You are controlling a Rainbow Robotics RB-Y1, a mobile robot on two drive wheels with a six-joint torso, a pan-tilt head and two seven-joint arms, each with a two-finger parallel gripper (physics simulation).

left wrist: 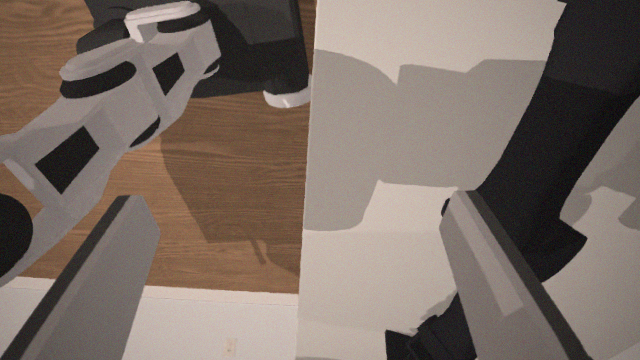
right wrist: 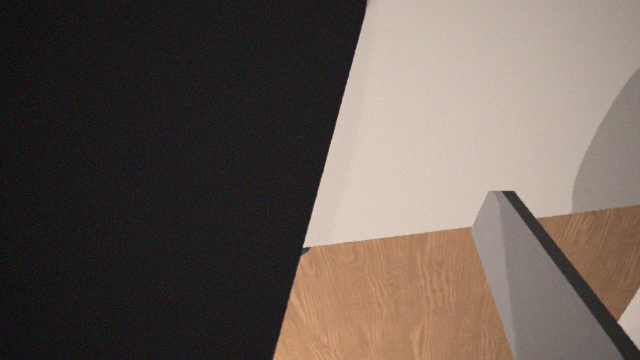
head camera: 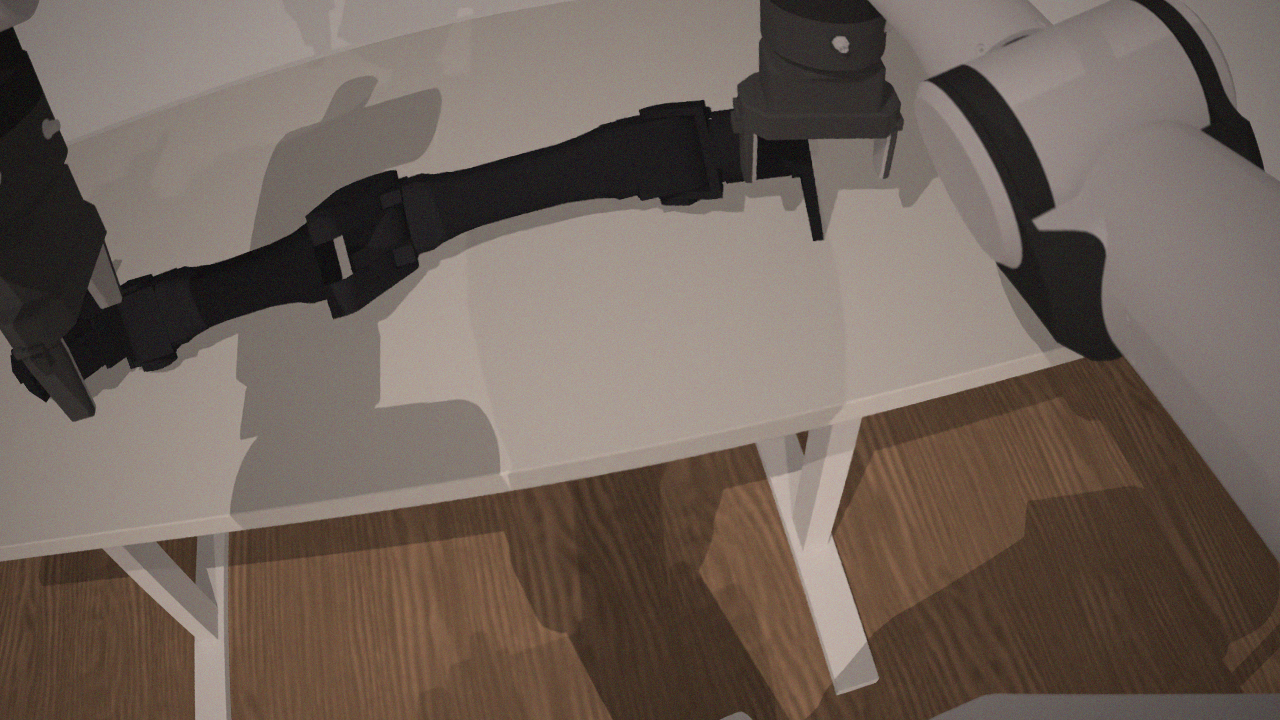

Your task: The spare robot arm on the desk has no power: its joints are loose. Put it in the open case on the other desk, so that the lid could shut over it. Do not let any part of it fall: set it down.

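Pixels of known places: left gripper, fingertip midpoint: (left wrist: 300, 211) (head camera: 98, 355); right gripper, fingertip midpoint: (right wrist: 329, 208) (head camera: 816, 171); robot's base at its link origin: (left wrist: 278, 6).
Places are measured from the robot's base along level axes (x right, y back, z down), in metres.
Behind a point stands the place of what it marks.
The black spare arm (head camera: 537, 174) (left wrist: 540, 150) (right wrist: 150, 175) lies stretched across the pale desk (head camera: 626, 313) {x 0.199, y -0.226, z -0.950 m} (left wrist: 340, 280) {x 0.190, y -0.162, z -0.951 m} (right wrist: 450, 125) {x 0.426, y -0.148, z -0.951 m}, its base plate at the right in the head view. My left gripper (head camera: 95, 358) {x -0.191, y -0.172, z -1.153 m} (left wrist: 300, 211) {x -0.191, y -0.172, z -1.153 m} is open at the spare arm's far left end; in the left wrist view the spare arm passes behind the right-hand finger. My right gripper (head camera: 818, 177) {x 0.353, y -0.200, z -1.065 m} (right wrist: 332, 192) {x 0.353, y -0.200, z -1.065 m} is open around the base end, holding nothing. In the right wrist view the black part covers the left half and hides one finger. The open case does not show.
My right arm (head camera: 1163, 268) {x 0.232, y 0.167, z -1.331 m} reaches in over the desk's right end. White desk legs (head camera: 819, 591) stand on the wooden floor (head camera: 358, 626) {x -0.288, y -0.559, z -0.001 m} (left wrist: 240, 175) {x 0.741, y 0.351, z -0.001 m} (right wrist: 390, 300) {x 0.212, y 1.411, z 0.000 m}. In the left wrist view a pale grey jointed body (left wrist: 115, 105) {x -0.028, y 0.230, z -0.696 m} with black patches stands beside the desk's edge.
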